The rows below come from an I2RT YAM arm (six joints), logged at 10 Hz.
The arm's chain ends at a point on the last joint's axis. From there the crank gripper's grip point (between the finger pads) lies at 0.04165 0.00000 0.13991 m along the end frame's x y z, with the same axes.
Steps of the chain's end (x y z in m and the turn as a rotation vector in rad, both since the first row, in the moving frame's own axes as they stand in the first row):
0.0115, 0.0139, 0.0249, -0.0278, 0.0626, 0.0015
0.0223, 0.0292, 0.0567, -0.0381, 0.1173, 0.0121
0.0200, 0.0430, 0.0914, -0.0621, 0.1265, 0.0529
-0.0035, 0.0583, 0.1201, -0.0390, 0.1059, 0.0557
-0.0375, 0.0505, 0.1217, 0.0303, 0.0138, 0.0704
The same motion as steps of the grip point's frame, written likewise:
0.0202, 0.0178, 0.0220, -0.0278, 0.0626, 0.0015
0.0383, 0.0350, 0.0508, -0.0381, 0.1173, 0.0121
0.0370, 0.0542, 0.0847, -0.0621, 0.1265, 0.0529
0.0108, 0.0664, 0.1148, -0.0390, 0.1059, 0.0557
-0.0355, 0.0493, 0.1211, 0.0303, 0.0138, 0.0704

